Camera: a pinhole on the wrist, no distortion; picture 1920 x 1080 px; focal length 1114.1 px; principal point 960.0 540.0 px. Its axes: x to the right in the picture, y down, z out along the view. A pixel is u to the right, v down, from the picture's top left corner.
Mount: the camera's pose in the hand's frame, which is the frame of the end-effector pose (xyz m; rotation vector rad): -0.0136 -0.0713 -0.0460 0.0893 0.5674 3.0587
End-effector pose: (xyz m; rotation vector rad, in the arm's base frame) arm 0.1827 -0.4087 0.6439 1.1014 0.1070 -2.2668
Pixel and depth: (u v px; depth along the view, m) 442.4 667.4 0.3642
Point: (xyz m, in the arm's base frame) -0.0988 -0.6026 0.7111
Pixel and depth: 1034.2 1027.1 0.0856
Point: 0.1151 -0.3557 0.6717
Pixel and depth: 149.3 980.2 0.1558
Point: 0.0097 -0.4358 0.6252
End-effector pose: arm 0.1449 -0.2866 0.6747 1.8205 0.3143 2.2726
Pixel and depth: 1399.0 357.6 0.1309
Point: 0.2263 -0.2986 0.6364
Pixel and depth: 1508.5 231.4 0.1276
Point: 0.2210 -0.3138 0.6280
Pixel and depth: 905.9 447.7 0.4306
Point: 0.4672 -0.3749 0.8137
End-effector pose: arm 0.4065 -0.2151 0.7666 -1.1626 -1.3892 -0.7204
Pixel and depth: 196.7 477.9 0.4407
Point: 0.4109 0.2033 0.9896
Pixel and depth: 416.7 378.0 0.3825
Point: 0.4302 0.1248 0.8841
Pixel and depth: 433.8 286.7 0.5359
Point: 0.5031 0.2863 0.9152
